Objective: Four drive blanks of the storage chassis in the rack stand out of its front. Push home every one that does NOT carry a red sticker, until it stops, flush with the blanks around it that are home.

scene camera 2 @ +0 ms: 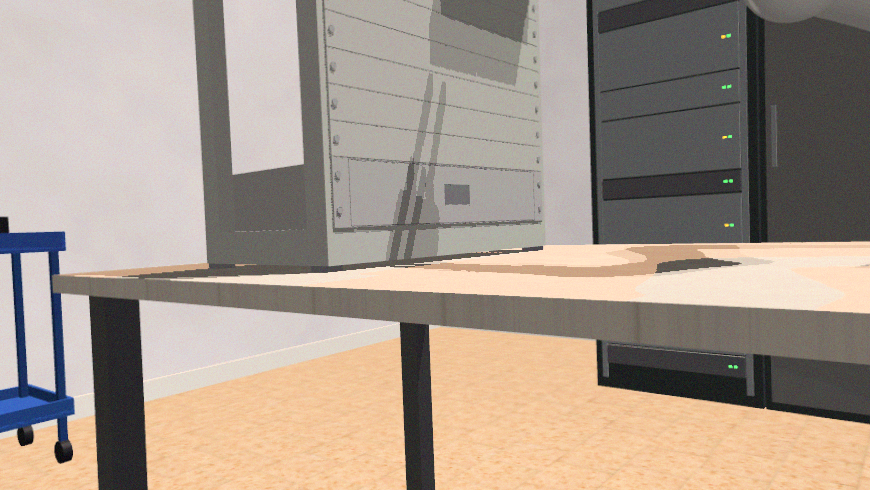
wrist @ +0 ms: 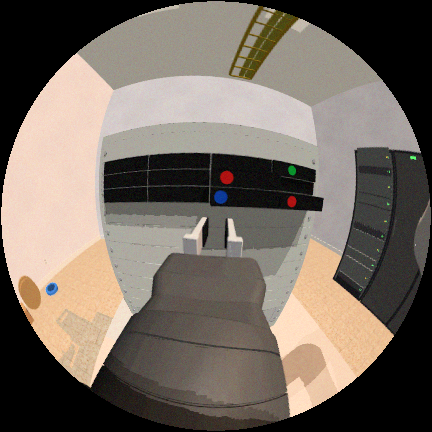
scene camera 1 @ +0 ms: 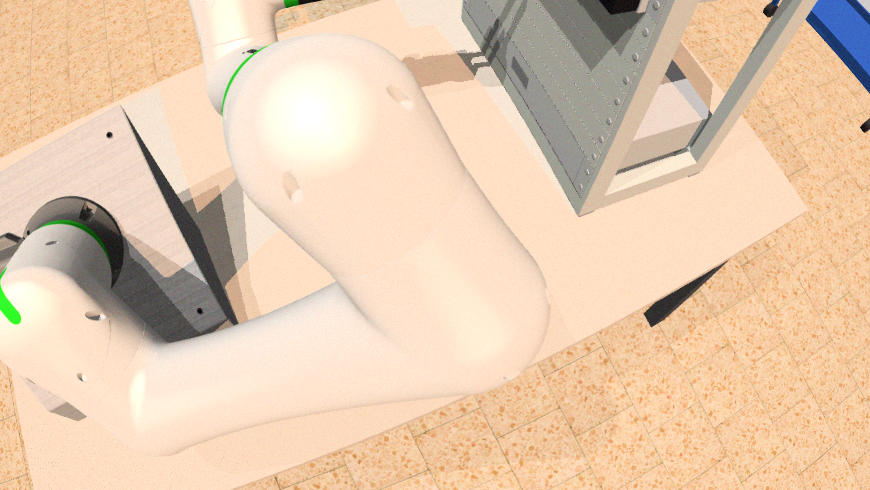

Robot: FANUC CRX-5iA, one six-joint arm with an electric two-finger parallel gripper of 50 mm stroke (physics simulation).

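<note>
The black storage chassis (wrist: 127,180) spans the rack (wrist: 210,136) (scene camera 1: 644,100) (scene camera 2: 315,121) in the wrist view. Right of its middle, a blank with a red sticker (wrist: 226,177) stands out, above a blank with a blue sticker (wrist: 220,197). At the lower right a blank with a red sticker (wrist: 291,201) stands out past the chassis edge. A blank with a green sticker (wrist: 292,170) is at the upper right. How far the blue and green ones stand out is hard to tell. My gripper (wrist: 216,226) is partly open and empty, just below the blue-stickered blank in this view.
Grey panels (wrist: 145,240) fill the rack below the chassis. The rack stands on the table (scene camera 1: 608,261) (scene camera 2: 517,310). The arm (scene camera 1: 395,200) reaches over the table. Dark cabinets (scene camera 2: 669,146) (wrist: 370,210) stand at the right, and a blue cart (scene camera 2: 30,241) at the left in scene camera 2.
</note>
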